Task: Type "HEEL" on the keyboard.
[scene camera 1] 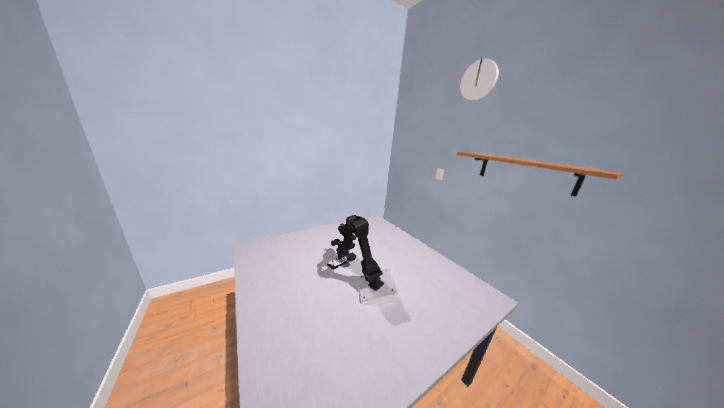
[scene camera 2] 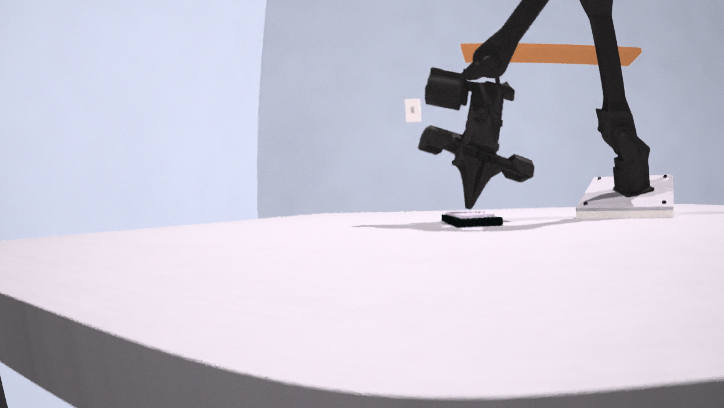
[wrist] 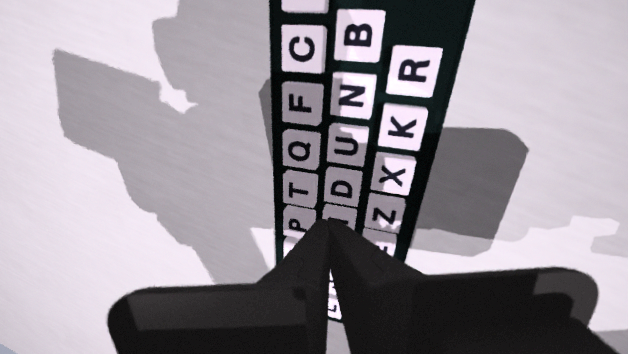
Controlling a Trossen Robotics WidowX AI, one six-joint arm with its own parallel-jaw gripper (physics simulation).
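Places are measured from the arm's base along level axes (x ahead, y left, z up), in metres.
Where they show: gripper, fingertip midpoint: (scene camera 1: 339,259) (scene camera 2: 468,208) (wrist: 326,228); arm's base, link origin: (scene camera 1: 376,284) (scene camera 2: 633,189).
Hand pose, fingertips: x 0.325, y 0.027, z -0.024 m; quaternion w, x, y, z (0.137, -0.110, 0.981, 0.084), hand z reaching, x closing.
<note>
Things, the pixels of their centre, and the offset from my fingertips. Level surfaces: height alone.
- keyboard, body centre: (wrist: 345,171) (scene camera 2: 468,217) (scene camera 1: 341,259) dx -0.001, dy -0.022, dz -0.014 m
- H key, body centre: (wrist: 338,222) dx -0.004, dy +0.001, dz -0.009 m
- E key, body centre: (wrist: 377,246) dx -0.024, dy +0.008, dz -0.009 m
- L key, body centre: (wrist: 329,303) dx -0.011, dy +0.057, dz -0.009 m
- P key, body centre: (wrist: 299,222) dx +0.014, dy +0.008, dz -0.009 m
- D key, body centre: (wrist: 342,186) dx -0.002, dy -0.017, dz -0.009 m
- Z key, body centre: (wrist: 383,213) dx -0.021, dy -0.010, dz -0.009 m
- table, surface height: dz -0.022 m
The keyboard (scene camera 1: 334,264) (scene camera 2: 471,221) (wrist: 425,30) is a dark green-black slab with white lettered keys, lying on the table. My gripper (scene camera 2: 470,207) (wrist: 326,228) is shut and empty and points down. In the wrist view its tips are at the H key (wrist: 345,214), covering part of it. In scene camera 2 the tips are very close above the keys or touching them; I cannot tell which. The E key (wrist: 384,240) lies right of the tips, partly hidden by the right finger. An L key (wrist: 334,311) shows in the gap between the fingers.
The P key (wrist: 298,216) is left of the tips, and the D key (wrist: 342,189) and Z key (wrist: 386,214) are near them. The arm's pale base plate (scene camera 1: 368,295) (scene camera 2: 597,197) stands on the table (scene camera 1: 293,334) (scene camera 2: 303,304). A wooden shelf (scene camera 1: 537,163) (scene camera 2: 547,54) is on the wall.
</note>
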